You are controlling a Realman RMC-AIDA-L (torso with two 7-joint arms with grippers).
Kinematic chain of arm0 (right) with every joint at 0, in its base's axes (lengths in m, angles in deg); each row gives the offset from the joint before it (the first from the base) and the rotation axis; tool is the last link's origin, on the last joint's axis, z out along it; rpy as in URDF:
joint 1: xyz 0 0 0.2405 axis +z
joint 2: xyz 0 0 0 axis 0.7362 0.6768 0
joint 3: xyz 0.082 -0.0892 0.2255 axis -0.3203 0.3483 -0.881
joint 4: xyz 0 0 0 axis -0.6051 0.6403 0.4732
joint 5: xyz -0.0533 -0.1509 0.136 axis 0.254 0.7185 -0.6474
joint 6: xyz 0 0 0 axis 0.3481 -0.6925 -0.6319
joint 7: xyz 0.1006 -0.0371 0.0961 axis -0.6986 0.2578 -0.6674
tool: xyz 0 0 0 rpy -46.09 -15.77 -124.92
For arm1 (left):
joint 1: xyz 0 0 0.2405 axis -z
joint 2: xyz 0 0 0 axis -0.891 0.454 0
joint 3: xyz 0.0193 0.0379 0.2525 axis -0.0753 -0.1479 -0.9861
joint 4: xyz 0 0 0 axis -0.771 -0.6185 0.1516
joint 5: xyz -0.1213 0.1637 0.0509 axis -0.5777 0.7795 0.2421
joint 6: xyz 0 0 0 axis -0.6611 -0.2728 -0.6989
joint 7: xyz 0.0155 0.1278 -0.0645 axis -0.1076 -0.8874 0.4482
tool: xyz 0 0 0 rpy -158.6 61.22 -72.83
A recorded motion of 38 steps. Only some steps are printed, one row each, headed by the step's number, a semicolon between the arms.
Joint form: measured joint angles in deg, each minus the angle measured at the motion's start. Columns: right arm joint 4, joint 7, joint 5, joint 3, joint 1, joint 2, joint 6; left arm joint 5, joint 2, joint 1, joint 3, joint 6, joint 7, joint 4.
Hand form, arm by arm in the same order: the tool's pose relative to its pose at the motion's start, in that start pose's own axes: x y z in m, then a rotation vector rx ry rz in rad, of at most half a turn. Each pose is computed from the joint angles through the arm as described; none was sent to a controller.
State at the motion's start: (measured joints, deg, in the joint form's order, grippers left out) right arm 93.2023 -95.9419 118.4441 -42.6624 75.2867 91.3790 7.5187; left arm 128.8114 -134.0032 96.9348 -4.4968 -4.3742 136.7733 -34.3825
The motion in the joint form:
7: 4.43 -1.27 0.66 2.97 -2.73 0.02 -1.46; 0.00 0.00 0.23 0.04 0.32 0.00 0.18
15: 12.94 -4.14 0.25 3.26 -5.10 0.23 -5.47; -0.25 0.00 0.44 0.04 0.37 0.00 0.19
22: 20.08 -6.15 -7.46 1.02 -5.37 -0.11 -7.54; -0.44 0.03 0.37 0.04 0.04 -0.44 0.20
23: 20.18 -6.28 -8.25 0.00 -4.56 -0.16 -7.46; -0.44 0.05 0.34 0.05 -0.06 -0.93 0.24
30: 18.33 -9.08 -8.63 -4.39 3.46 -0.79 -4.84; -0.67 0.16 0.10 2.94 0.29 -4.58 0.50
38: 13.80 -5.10 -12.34 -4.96 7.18 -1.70 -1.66; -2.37 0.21 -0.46 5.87 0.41 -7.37 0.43
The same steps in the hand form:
7: 0.0039 -0.0005 -0.0098 0.0102 0.0205 -0.0357; 0.0019 0.0018 0.0012 -0.0094 0.0017 0.0048
15: -0.0104 -0.0053 -0.0325 0.0303 -0.0190 -0.0431; 0.0033 0.0028 0.0023 -0.0135 0.0053 0.0047
22: -0.0491 -0.0121 -0.0597 0.0414 -0.1954 -0.0028; 0.0037 0.0016 0.0018 -0.0069 0.0087 0.0102
23: -0.0564 -0.0143 -0.0618 0.0446 -0.2232 0.0064; 0.0039 0.0012 0.0016 -0.0046 0.0093 0.0192
30: -0.1117 -0.0214 -0.0616 0.0611 -0.3453 0.0402; 0.0129 -0.0058 -0.0053 0.0188 0.0540 0.0668
38: -0.1354 -0.0206 -0.0528 0.0496 -0.4154 0.0137; 0.0214 -0.0147 -0.0148 0.0530 0.1162 0.0766

